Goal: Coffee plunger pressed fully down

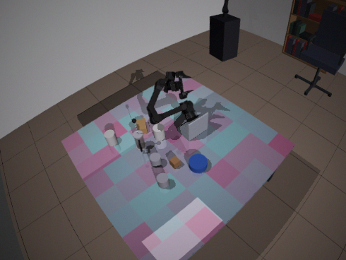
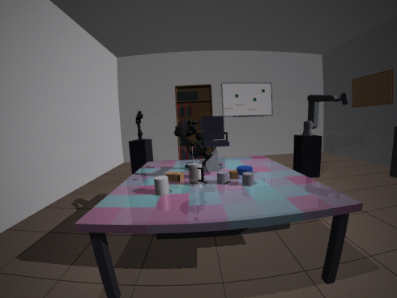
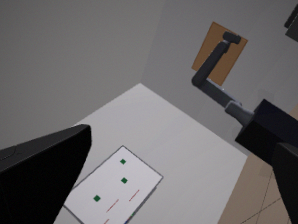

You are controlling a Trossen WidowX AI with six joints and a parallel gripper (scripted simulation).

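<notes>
Now: gripper tip 430 mm short of the coffee press, 10 mm to the left of it and 240 mm above it. The rest, counted from my gripper tip: blue disc 190 mm ahead, 320 mm to the left, 350 mm below.
</notes>
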